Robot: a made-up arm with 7 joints. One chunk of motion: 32 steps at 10 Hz.
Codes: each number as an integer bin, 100 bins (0 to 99) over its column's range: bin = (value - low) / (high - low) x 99, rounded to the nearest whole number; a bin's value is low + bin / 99 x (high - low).
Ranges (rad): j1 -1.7..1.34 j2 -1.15..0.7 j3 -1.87..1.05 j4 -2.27..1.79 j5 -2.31..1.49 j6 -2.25..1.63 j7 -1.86..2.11
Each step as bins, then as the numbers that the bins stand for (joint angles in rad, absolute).
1 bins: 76 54 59 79 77 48 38
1 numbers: 0.6337 -0.1409 -0.1298 0.9698 0.6456 -0.3688 -0.3362
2 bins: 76 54 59 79 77 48 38
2 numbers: 0.6337 -0.1409 -0.1298 0.9698 0.6456 -0.3688 -0.3362
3 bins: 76 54 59 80 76 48 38
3 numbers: 0.6337 -0.1409 -0.1298 1.0108 0.6072 -0.3688 -0.3362
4 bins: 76 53 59 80 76 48 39
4 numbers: 0.6337 -0.1596 -0.1298 1.0108 0.6072 -0.3688 -0.2961
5 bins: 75 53 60 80 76 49 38
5 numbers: 0.6030 -0.1596 -0.1003 1.0108 0.6072 -0.3296 -0.3362
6 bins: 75 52 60 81 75 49 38
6 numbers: 0.6030 -0.1783 -0.1003 1.0518 0.5688 -0.3296 -0.3362
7 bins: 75 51 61 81 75 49 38
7 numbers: 0.6030 -0.1970 -0.0708 1.0518 0.5688 -0.3296 -0.3362
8 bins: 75 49 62 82 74 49 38
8 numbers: 0.6030 -0.2343 -0.0413 1.0928 0.5304 -0.3296 -0.3362
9 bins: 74 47 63 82 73 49 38
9 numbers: 0.5723 -0.2717 -0.0118 1.0928 0.4920 -0.3296 -0.3362
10 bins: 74 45 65 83 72 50 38
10 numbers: 0.5723 -0.3091 0.0472 1.1338 0.4536 -0.2904 -0.3362
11 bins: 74 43 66 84 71 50 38
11 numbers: 0.5723 -0.3465 0.0767 1.1748 0.4153 -0.2904 -0.3362
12 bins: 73 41 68 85 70 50 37
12 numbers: 0.5416 -0.3838 0.1357 1.2159 0.3769 -0.2904 -0.3763
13 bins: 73 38 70 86 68 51 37
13 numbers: 0.5416 -0.4399 0.1946 1.2569 0.3001 -0.2512 -0.3763
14 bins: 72 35 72 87 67 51 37
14 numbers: 0.5109 -0.4960 0.2536 1.2979 0.2617 -0.2512 -0.3763
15 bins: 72 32 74 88 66 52 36
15 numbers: 0.5109 -0.5520 0.3126 1.3389 0.2233 -0.2120 -0.4164
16 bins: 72 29 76 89 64 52 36
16 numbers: 0.5109 -0.6081 0.3716 1.3799 0.1466 -0.2120 -0.4164
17 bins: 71 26 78 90 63 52 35
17 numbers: 0.4802 -0.6641 0.4306 1.4209 0.1082 -0.2120 -0.4565
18 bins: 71 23 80 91 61 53 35
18 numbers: 0.4802 -0.7202 0.4896 1.4619 0.0314 -0.1728 -0.4565
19 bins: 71 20 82 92 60 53 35
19 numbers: 0.4802 -0.7763 0.5486 1.5029 -0.0070 -0.1728 -0.4565
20 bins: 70 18 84 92 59 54 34
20 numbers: 0.4495 -0.8136 0.6076 1.5029 -0.0454 -0.1336 -0.4966
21 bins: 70 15 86 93 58 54 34
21 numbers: 0.4495 -0.8697 0.6666 1.5439 -0.0837 -0.1336 -0.4966
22 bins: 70 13 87 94 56 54 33
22 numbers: 0.4495 -0.9071 0.6961 1.5849 -0.1605 -0.1336 -0.5367
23 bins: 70 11 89 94 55 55 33
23 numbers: 0.4495 -0.9444 0.7551 1.5849 -0.1989 -0.0944 -0.5367
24 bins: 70 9 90 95 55 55 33
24 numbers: 0.4495 -0.9818 0.7845 1.6260 -0.1989 -0.0944 -0.5367
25 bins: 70 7 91 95 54 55 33
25 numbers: 0.4495 -1.0192 0.8140 1.6260 -0.2373 -0.0944 -0.5367
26 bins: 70 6 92 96 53 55 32
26 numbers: 0.4495 -1.0379 0.8435 1.6670 -0.2757 -0.0944 -0.5768
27 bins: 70 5 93 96 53 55 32
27 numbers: 0.4495 -1.0566 0.8730 1.6670 -0.2757 -0.0944 -0.5768
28 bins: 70 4 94 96 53 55 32
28 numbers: 0.4495 -1.0753 0.9025 1.6670 -0.2757 -0.0944 -0.5768
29 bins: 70 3 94 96 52 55 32
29 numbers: 0.4495 -1.0939 0.9025 1.6670 -0.3140 -0.0944 -0.5768
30 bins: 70 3 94 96 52 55 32
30 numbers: 0.4495 -1.0939 0.9025 1.6670 -0.3140 -0.0944 -0.5768
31 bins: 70 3 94 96 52 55 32
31 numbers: 0.4495 -1.0939 0.9025 1.6670 -0.3140 -0.0944 -0.5768
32 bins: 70 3 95 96 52 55 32
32 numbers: 0.4495 -1.0939 0.9320 1.6670 -0.3140 -0.0944 -0.5768
